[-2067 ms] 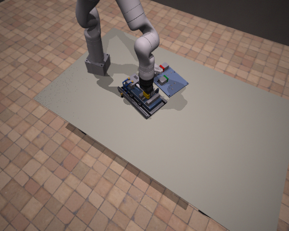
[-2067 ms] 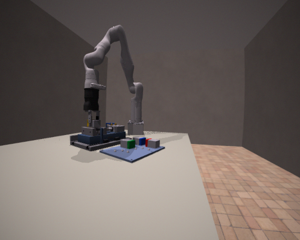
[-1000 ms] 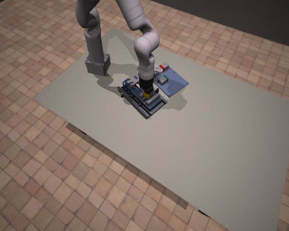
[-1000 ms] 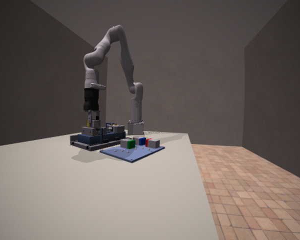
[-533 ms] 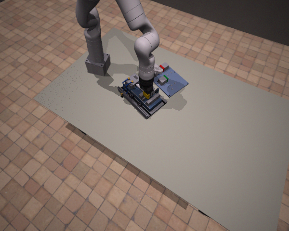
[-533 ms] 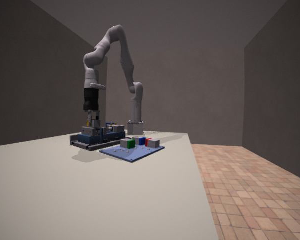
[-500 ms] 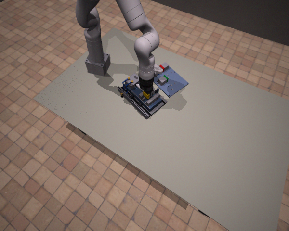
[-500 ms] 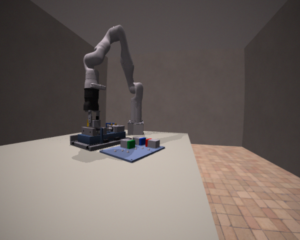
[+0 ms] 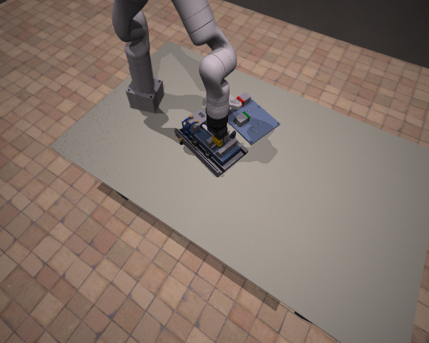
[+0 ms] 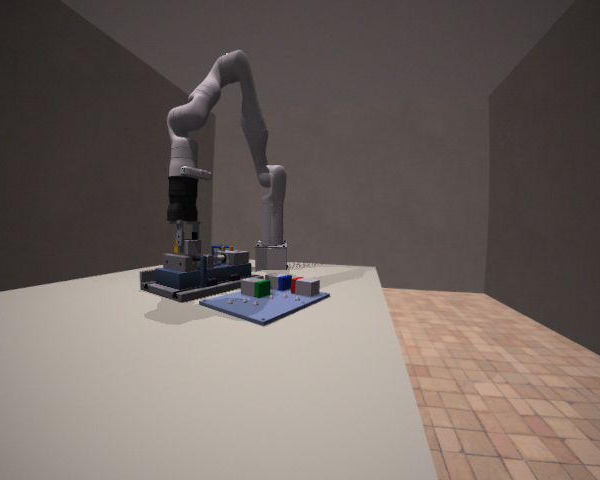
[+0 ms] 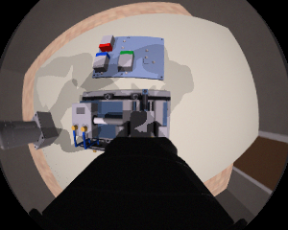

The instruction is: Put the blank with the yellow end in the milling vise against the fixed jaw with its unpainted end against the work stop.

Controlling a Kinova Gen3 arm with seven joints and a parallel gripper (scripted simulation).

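Right now the yellow-ended blank is 20 mm below my hand. The rest, counted from my hand: green-ended blank: 30 mm behind, 200 mm to the left, 110 mm below; then fixed jaw: 40 mm ahead, 60 mm below; then milling vise: 60 mm behind, 10 mm to the left, 100 mm below.
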